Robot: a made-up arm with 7 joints. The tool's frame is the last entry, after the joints. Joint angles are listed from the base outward.
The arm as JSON. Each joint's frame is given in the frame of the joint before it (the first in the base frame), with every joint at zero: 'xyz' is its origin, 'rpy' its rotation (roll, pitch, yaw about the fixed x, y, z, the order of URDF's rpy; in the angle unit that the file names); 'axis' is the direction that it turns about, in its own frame. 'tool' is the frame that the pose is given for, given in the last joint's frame.
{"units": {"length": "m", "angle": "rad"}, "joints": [
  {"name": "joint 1", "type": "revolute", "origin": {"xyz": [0.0, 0.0, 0.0], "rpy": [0.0, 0.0, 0.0]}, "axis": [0.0, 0.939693, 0.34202]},
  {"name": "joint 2", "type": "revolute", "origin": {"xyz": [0.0, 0.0, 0.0], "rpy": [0.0, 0.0, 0.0]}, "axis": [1.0, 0.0, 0.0]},
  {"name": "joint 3", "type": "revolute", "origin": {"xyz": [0.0, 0.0, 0.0], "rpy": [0.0, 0.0, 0.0]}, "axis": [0.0, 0.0, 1.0]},
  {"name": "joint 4", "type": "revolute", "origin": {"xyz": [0.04, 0.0, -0.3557], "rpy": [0.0, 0.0, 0.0]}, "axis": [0.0, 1.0, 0.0]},
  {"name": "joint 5", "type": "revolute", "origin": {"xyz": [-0.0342, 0.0, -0.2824], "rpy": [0.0, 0.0, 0.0]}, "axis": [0.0, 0.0, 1.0]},
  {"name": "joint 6", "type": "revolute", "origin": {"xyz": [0.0, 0.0, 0.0], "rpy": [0.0, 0.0, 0.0]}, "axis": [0.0, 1.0, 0.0]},
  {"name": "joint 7", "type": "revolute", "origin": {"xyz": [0.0, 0.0, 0.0], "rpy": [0.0, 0.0, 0.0]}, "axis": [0.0, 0.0, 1.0]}
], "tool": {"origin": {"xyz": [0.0, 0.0, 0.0], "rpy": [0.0, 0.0, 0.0]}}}
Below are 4 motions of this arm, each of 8 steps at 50 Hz.
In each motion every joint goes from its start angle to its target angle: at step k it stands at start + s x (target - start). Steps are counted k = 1, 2, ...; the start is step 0. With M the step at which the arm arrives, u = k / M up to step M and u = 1 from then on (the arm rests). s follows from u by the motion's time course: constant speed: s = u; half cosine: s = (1 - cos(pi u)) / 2; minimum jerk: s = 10 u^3 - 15 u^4 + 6 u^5.
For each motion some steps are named. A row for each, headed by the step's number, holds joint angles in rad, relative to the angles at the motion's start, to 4 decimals.
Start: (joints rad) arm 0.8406 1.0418 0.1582 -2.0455 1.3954 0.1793 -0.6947
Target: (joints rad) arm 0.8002 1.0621 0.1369 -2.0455 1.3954 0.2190 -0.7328
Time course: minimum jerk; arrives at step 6
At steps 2, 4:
2: -0.0085 0.0043 -0.0045 0.0000 0.0000 0.0083 -0.0080
4: -0.0319 0.0160 -0.0168 0.0000 0.0000 0.0314 -0.0301

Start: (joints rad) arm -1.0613 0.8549 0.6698 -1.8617 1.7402 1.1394 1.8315
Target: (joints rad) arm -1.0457 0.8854 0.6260 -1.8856 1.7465 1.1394 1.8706
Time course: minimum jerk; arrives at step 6
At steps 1, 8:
1: 0.0006 0.0011 -0.0016 -0.0008 0.0002 0.0000 0.0014
8: 0.0156 0.0305 -0.0438 -0.0239 0.0063 0.0000 0.0391

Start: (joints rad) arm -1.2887 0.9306 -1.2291 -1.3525 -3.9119 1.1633 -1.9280
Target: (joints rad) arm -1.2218 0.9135 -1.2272 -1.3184 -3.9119 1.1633 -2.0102
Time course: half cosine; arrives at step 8
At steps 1, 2, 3, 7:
1: 0.0025 -0.0007 0.0001 0.0013 0.0000 0.0000 -0.0031
2: 0.0098 -0.0025 0.0003 0.0050 0.0000 0.0000 -0.0120
3: 0.0206 -0.0053 0.0006 0.0105 0.0000 0.0000 -0.0254
7: 0.0644 -0.0164 0.0018 0.0328 0.0000 0.0000 -0.0791

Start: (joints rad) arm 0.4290 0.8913 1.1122 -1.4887 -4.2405 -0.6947 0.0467
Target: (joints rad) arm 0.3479 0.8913 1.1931 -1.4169 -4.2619 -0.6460 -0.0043
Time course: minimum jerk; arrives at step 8
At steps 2, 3, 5, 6, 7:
2: -0.0084 0.0000 0.0084 0.0074 -0.0022 0.0050 -0.0053
3: -0.0223 0.0000 0.0223 0.0198 -0.0059 0.0134 -0.0140
5: -0.0588 0.0000 0.0586 0.0520 -0.0155 0.0353 -0.0370
6: -0.0727 0.0000 0.0725 0.0644 -0.0192 0.0437 -0.0457
7: -0.0798 0.0000 0.0796 0.0706 -0.0211 0.0479 -0.0502

